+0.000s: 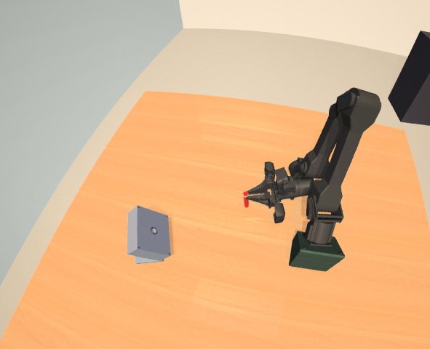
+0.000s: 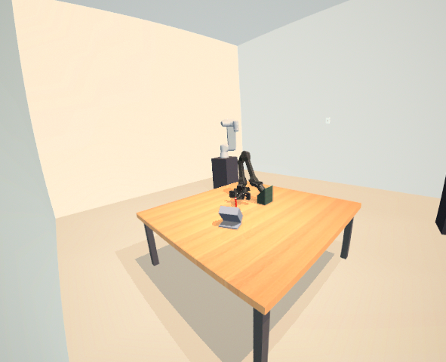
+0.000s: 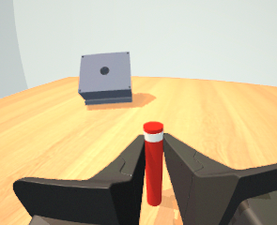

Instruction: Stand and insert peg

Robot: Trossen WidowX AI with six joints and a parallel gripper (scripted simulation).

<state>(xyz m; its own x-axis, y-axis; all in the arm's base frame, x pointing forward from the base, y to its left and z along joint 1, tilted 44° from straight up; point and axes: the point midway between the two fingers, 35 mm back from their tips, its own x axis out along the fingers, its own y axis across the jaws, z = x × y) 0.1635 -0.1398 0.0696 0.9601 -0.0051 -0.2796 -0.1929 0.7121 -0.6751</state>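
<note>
Now: the red peg 10 mm below my gripper tip. From my gripper tip the other things lie so: grey sloped panel (260 mm ahead, 150 mm to the left).
</note>
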